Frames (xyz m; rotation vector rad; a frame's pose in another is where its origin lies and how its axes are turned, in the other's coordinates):
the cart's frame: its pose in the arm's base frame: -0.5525 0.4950 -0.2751 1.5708 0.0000 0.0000
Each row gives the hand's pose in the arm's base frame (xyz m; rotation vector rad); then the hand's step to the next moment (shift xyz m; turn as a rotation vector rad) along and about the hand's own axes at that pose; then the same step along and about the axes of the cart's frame.
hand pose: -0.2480 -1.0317 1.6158 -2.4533 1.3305 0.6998
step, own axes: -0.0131 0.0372 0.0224 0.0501 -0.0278 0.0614
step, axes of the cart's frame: -0.0437 -0.0122 0.0010 0.0289 -0.0786 -0.0068
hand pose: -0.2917 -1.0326 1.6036 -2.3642 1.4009 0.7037
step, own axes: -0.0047 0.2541 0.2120 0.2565 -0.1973 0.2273
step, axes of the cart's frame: -0.2794 -0.1769 0.0141 0.2187 -0.3290 -0.0183
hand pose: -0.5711 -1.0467 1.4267 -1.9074 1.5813 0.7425
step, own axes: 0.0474 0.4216 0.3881 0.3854 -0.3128 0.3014
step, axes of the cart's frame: -0.4349 -0.3315 -0.1777 0.3475 -0.4653 -0.0014
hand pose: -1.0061 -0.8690 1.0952 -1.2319 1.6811 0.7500
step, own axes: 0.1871 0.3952 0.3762 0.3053 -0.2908 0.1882
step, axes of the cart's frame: -0.2788 -0.3400 -0.3733 0.3005 -0.3461 0.0560
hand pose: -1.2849 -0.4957 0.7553 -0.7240 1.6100 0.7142
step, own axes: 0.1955 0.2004 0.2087 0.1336 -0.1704 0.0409
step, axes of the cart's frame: -0.0558 -0.2102 -0.2732 0.1399 -0.1483 0.0836
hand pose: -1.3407 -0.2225 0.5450 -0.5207 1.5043 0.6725
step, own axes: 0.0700 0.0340 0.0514 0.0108 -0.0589 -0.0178
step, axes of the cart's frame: 0.0102 -0.0655 -0.0656 0.0271 -0.0166 0.0538
